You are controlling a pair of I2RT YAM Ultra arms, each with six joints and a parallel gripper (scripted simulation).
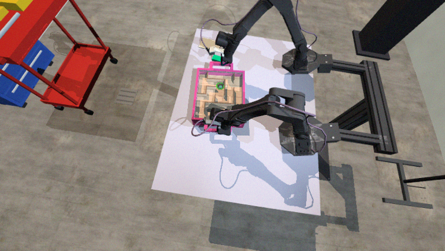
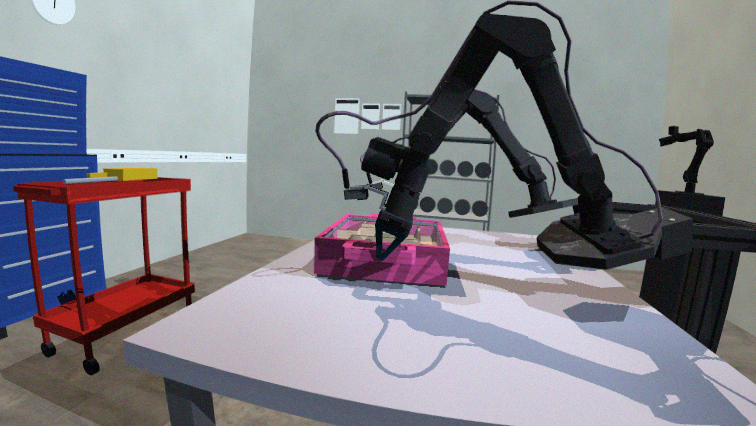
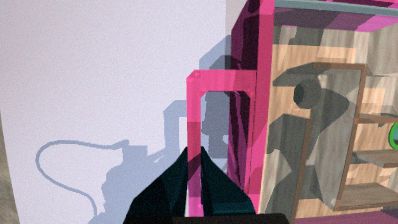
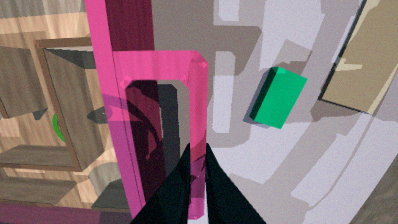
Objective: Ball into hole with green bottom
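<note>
Right now my right hand is 100 mm to the left of the green block, 70 mm above it and 50 mm short of it. From my right hand the other things lie so: beige card 230 mm to the right, 130 mm ahead, 80 mm below; pink-framed maze board 230 mm to the left, 30 mm below, 20 mm behind.
</note>
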